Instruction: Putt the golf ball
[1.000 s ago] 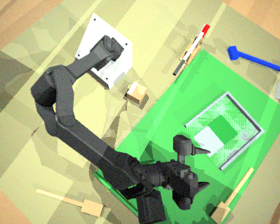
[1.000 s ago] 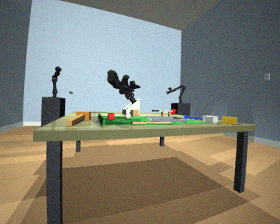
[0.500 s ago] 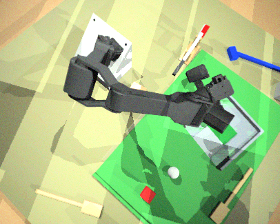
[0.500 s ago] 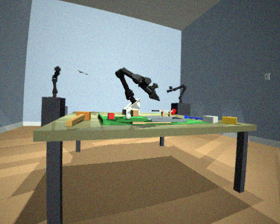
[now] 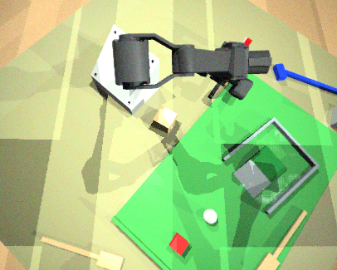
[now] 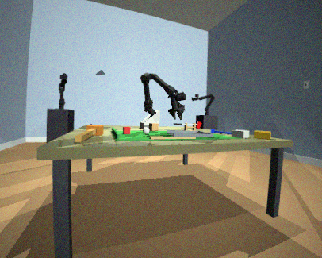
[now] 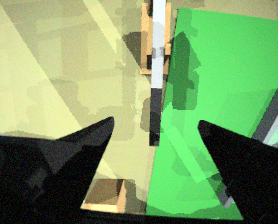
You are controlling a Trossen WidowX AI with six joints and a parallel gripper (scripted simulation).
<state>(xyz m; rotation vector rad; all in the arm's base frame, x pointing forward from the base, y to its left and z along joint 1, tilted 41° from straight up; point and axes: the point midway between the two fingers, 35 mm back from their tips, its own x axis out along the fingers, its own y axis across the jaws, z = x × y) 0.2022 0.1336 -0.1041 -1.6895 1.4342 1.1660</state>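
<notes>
Now: gripper tip 11 cm to the right of the red putter, 4 cm above it and 3 cm past it. The rest, counted from my gripper tip: green mat: 28 cm ahead, 15 cm to the right, 10 cm below; tan cube: 20 cm to the right, 7 cm below, 4 cm behind; blue putter: 32 cm to the left, 22 cm ahead, 8 cm below.
</notes>
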